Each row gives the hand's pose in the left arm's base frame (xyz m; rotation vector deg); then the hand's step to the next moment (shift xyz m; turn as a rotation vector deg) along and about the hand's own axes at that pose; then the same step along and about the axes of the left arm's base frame.
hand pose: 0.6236 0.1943 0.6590 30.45 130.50 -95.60
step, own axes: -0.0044 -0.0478 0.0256 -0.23 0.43 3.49
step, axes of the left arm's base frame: -0.0172 -0.0379 0.0350 0.39 -3.24 -1.32
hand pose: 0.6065 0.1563 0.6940 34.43 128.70 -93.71
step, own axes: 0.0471 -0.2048 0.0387 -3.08 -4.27 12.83
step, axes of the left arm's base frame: -0.1427 -0.0837 0.1352 0.49 -13.82 1.02
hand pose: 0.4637 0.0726 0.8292 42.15 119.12 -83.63
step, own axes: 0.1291 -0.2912 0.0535 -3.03 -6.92 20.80
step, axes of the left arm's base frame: -0.2864 -0.1138 0.0968 -0.65 -22.12 0.36
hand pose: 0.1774 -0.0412 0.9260 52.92 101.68 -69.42
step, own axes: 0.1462 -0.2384 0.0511 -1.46 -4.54 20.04
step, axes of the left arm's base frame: -0.2626 -0.0958 -0.0516 0.62 -20.51 -1.77
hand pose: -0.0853 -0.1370 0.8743 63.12 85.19 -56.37
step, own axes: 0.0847 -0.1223 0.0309 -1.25 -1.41 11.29
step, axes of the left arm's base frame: -0.1179 -0.0476 -0.0831 1.49 -11.33 -0.63
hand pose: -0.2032 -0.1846 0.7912 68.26 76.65 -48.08
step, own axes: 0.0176 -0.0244 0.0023 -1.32 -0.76 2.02
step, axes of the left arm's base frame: -0.0208 -0.0050 -0.0213 -0.34 -2.35 0.88
